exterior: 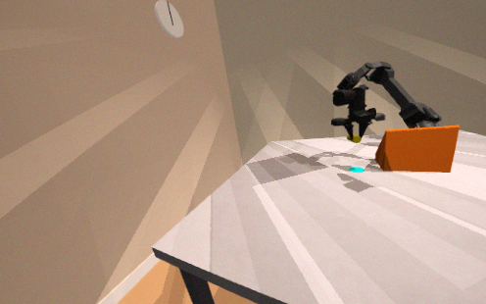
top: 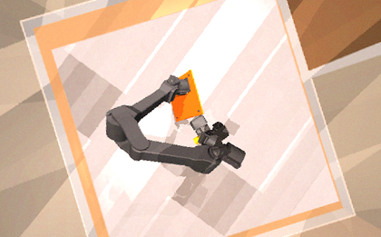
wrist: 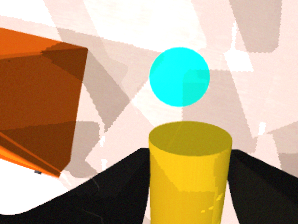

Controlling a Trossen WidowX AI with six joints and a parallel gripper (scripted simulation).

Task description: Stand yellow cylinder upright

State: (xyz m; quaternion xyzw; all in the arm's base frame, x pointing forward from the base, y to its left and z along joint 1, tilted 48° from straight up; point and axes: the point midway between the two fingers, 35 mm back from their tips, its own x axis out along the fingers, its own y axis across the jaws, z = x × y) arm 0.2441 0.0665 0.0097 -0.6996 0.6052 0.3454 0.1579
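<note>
My gripper tip is 1 cm to the right of the cyan circle and 14 cm above it. Also, from my gripper tip: yellow tall cylinder: 1 cm ahead, 2 cm to the right.
</note>
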